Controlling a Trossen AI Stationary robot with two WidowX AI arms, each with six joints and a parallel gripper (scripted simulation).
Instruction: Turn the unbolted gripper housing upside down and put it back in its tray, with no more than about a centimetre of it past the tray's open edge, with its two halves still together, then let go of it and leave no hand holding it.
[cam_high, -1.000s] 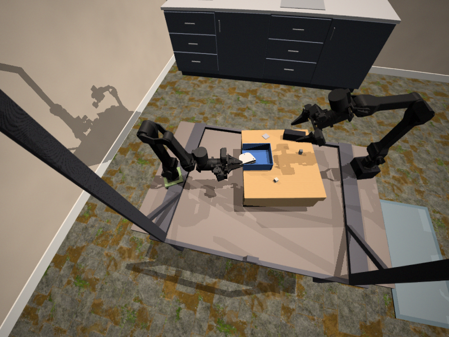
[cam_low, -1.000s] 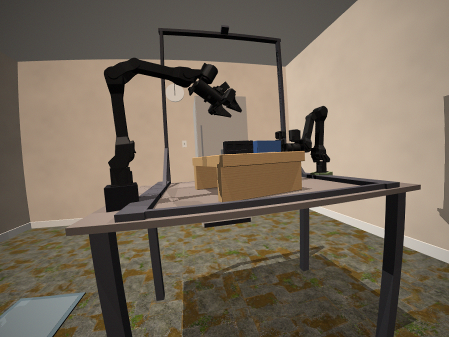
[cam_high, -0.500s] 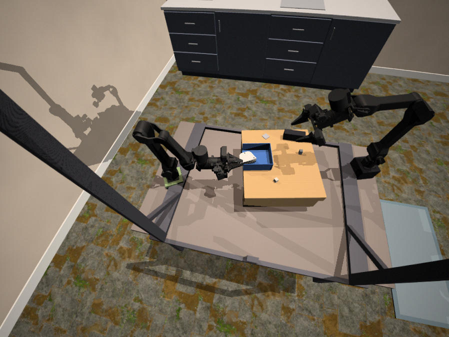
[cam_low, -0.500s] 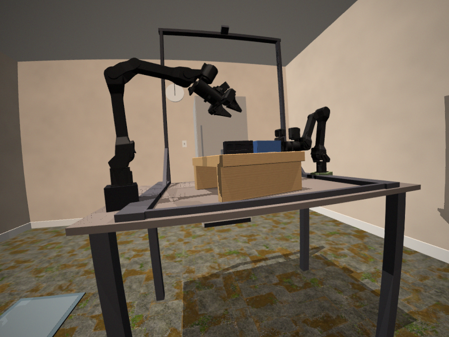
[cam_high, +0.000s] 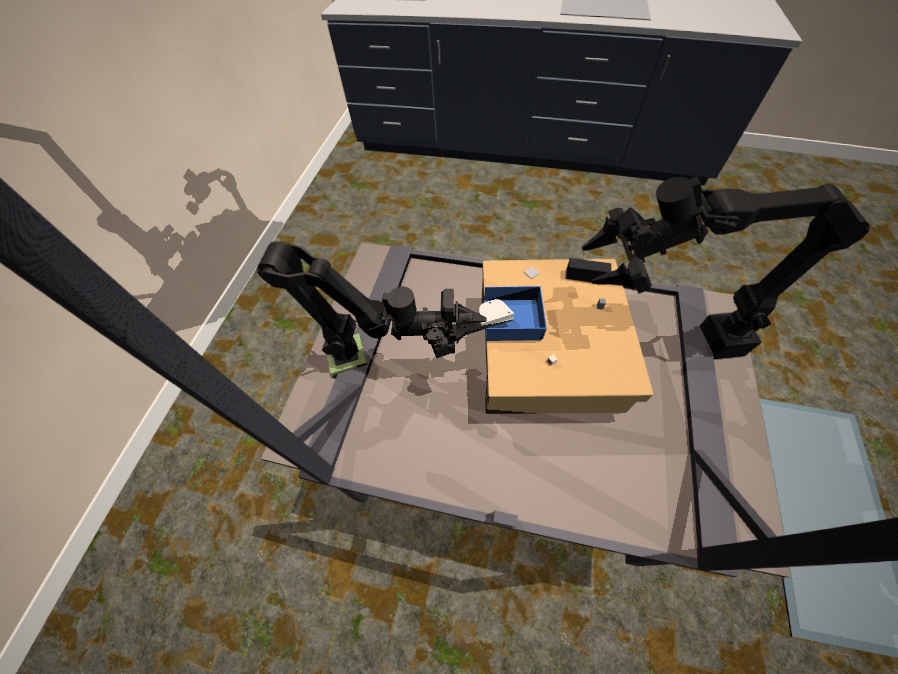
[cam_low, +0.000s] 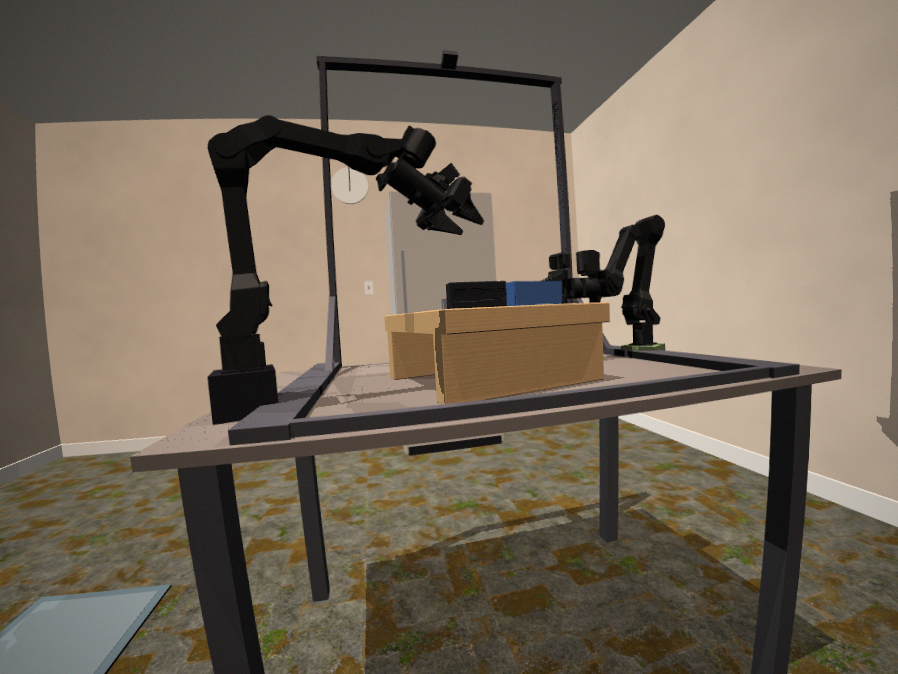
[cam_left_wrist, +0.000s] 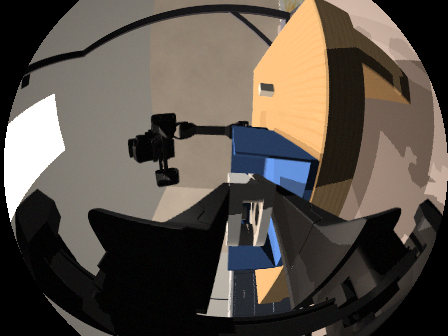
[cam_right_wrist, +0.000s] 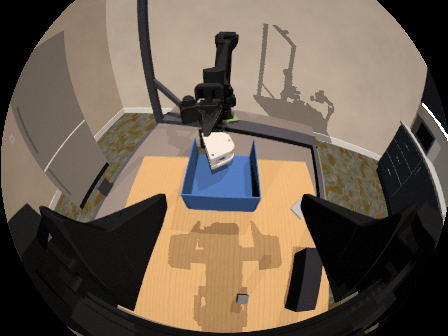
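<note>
Right now the white gripper housing is 2 cm ahead of my left hand, 5 cm to the right of it and 1 cm above it. From my left hand the other things lie so: wooden block (3 cm ahead, 22 cm to the right, 11 cm below); blue tray (3 cm ahead, 13 cm to the right, 3 cm below); flat grey plate (18 cm ahead, 17 cm to the right, 5 cm below).
</note>
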